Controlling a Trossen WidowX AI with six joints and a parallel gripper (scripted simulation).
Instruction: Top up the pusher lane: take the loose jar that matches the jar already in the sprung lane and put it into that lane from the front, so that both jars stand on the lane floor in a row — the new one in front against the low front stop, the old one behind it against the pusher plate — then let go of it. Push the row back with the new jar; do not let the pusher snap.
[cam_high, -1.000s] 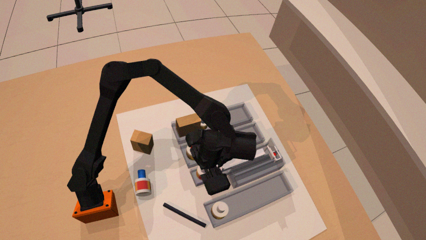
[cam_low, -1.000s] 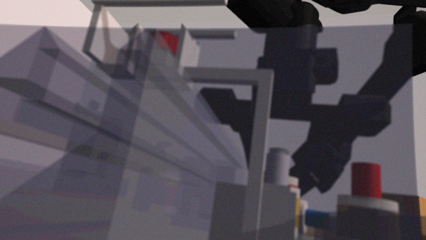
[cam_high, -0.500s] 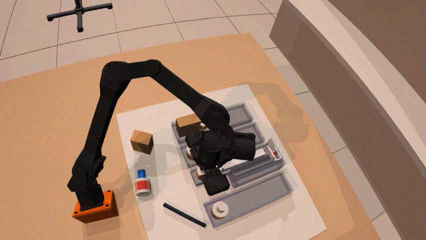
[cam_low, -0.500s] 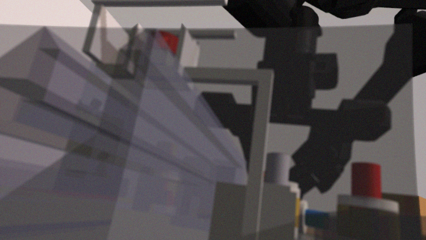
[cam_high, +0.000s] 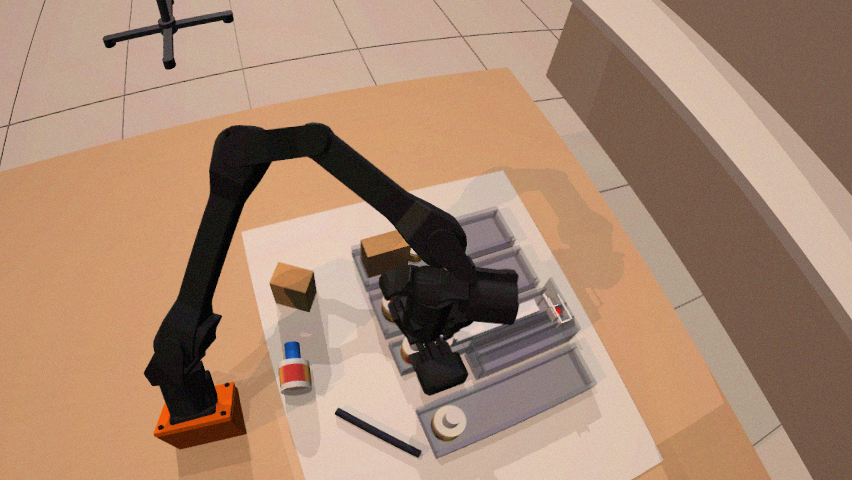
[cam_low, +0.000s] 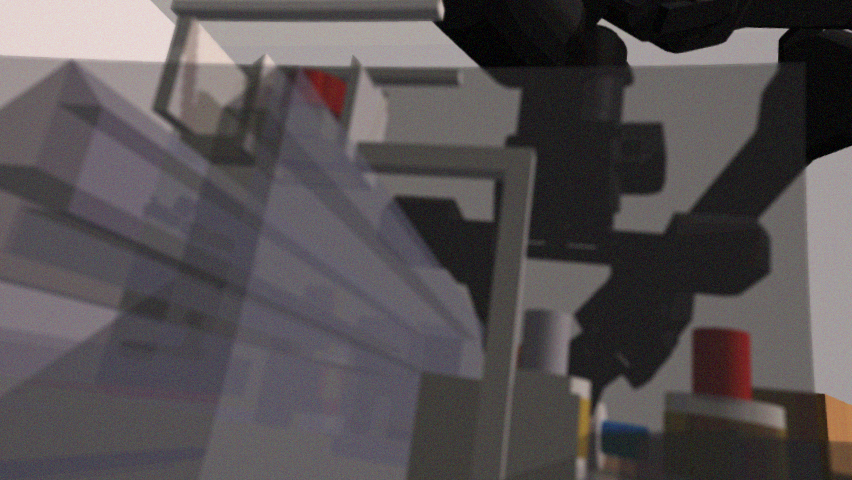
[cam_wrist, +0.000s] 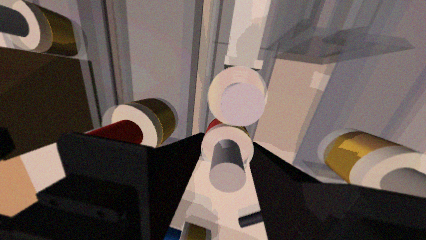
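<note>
Now: gripper tip 10 cm to the left of the black bar, 10 cm past it and 2 cm above it. Round my gripper tip: red mark: 23 cm ahead, 4 cm to the right, 4 cm above; sprung lane: 14 cm ahead, 2 cm to the right, 1 cm below.
</note>
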